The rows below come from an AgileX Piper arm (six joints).
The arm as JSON. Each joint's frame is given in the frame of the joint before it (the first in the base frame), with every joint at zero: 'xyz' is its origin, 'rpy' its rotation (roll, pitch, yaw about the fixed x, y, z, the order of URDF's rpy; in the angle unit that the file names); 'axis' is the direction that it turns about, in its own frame. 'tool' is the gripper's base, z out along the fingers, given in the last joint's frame.
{
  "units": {
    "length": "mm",
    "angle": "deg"
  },
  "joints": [
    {
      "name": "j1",
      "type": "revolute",
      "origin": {
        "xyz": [
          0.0,
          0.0,
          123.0
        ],
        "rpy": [
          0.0,
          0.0,
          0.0
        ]
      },
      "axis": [
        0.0,
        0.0,
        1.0
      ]
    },
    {
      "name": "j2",
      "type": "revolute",
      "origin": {
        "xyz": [
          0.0,
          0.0,
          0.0
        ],
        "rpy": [
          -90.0,
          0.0,
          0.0
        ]
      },
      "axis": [
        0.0,
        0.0,
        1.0
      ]
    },
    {
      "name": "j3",
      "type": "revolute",
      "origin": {
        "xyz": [
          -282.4,
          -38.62,
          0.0
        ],
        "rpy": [
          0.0,
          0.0,
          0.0
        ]
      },
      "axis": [
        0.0,
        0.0,
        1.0
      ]
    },
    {
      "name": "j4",
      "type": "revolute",
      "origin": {
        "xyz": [
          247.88,
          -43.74,
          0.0
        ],
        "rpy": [
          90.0,
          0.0,
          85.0
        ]
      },
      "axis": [
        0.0,
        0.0,
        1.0
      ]
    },
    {
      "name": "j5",
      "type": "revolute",
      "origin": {
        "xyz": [
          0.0,
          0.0,
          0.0
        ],
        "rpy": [
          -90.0,
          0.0,
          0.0
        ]
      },
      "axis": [
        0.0,
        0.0,
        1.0
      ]
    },
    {
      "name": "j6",
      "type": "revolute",
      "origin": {
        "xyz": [
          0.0,
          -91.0,
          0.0
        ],
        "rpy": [
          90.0,
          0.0,
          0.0
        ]
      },
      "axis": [
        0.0,
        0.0,
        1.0
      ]
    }
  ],
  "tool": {
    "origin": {
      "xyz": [
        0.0,
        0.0,
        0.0
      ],
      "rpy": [
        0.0,
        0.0,
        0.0
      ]
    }
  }
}
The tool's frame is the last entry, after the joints.
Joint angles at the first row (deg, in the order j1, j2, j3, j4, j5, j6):
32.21, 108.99, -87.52, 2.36, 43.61, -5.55
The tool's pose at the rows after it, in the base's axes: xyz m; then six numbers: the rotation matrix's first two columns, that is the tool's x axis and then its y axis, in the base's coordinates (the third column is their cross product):
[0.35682 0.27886 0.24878 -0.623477 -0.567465 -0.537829 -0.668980 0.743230 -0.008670]
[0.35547 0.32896 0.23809 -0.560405 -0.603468 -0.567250 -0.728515 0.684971 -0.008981]
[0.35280 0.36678 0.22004 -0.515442 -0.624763 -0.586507 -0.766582 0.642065 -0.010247]
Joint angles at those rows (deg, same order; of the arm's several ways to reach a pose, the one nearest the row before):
37.62, 115.15, -96.76, 2.77, 44.15, -5.94
42.40, 122.09, -105.53, 2.96, 43.97, -6.02
45.75, 128.31, -112.16, 3.00, 43.03, -6.03

